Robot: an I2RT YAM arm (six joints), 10 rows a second.
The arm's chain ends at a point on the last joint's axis. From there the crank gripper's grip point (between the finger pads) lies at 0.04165 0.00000 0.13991 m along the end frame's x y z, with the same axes.
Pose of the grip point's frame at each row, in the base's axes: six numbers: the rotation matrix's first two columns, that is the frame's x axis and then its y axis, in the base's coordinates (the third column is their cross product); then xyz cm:
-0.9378 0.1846 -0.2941 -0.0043 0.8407 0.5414 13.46 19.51 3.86
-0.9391 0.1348 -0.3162 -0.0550 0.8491 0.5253 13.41 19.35 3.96
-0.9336 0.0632 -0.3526 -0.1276 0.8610 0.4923 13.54 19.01 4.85
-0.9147 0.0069 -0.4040 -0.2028 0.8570 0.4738 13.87 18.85 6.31
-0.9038 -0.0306 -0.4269 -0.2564 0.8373 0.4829 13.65 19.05 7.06
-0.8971 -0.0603 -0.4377 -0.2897 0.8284 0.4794 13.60 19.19 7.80
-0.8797 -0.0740 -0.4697 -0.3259 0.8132 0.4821 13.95 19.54 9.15
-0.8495 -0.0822 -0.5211 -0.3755 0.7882 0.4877 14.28 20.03 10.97
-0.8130 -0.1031 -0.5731 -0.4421 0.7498 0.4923 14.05 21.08 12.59
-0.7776 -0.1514 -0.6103 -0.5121 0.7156 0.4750 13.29 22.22 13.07
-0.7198 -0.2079 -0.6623 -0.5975 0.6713 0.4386 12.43 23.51 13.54
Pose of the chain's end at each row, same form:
-0.9378 0.1846 -0.2941 -0.0043 0.8407 0.5414 12.51 11.62 16.10
-0.9391 0.1348 -0.3162 -0.0550 0.8491 0.5253 12.57 11.64 16.33
-0.9336 0.0632 -0.3526 -0.1276 0.8610 0.4923 12.75 11.69 17.45
-0.9147 0.0069 -0.4040 -0.2028 0.8570 0.4738 12.79 11.61 18.94
-0.9038 -0.0306 -0.4269 -0.2564 0.8373 0.4829 12.62 11.54 19.54
-0.8971 -0.0603 -0.4377 -0.2897 0.8284 0.4794 12.67 11.65 20.26
-0.8797 -0.0740 -0.4697 -0.3259 0.8132 0.4821 12.77 11.77 21.45
-0.8495 -0.0822 -0.5211 -0.3755 0.7882 0.4877 12.63 11.84 22.94
-0.8130 -0.1031 -0.5731 -0.4421 0.7498 0.4923 12.13 12.36 24.14
-0.7776 -0.1514 -0.6103 -0.5121 0.7156 0.4750 11.42 13.31 24.48
-0.7198 -0.2079 -0.6623 -0.5975 0.6713 0.4386 10.48 14.42 24.80

